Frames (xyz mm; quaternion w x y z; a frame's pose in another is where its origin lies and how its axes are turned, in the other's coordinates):
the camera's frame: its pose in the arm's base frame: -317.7 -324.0 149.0 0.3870 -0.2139 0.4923 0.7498
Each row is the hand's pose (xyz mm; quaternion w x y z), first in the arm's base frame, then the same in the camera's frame.
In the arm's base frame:
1: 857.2 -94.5 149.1 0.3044 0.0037 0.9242 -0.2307
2: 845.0 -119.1 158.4 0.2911 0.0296 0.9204 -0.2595
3: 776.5 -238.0 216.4 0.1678 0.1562 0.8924 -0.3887
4: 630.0 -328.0 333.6 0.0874 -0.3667 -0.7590 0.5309
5: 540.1 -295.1 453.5 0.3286 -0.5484 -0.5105 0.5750
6: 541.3 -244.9 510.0 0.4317 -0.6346 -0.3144 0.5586
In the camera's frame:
1: -630.7 -978.7 278.3 0.3990 0.8730 0.2544 -0.1180
2: -638.9 -958.4 259.2 0.3648 0.8915 0.2462 -0.1072
3: -681.9 -845.4 172.2 0.1794 0.9568 0.2288 -0.0085
4: -708.2 -642.9 131.7 0.1367 -0.9536 -0.1754 -0.2029
5: -725.4 -510.3 206.9 0.4243 -0.8078 -0.0711 -0.4030
6: -747.2 -489.7 276.3 0.5669 -0.6640 0.0221 -0.4872

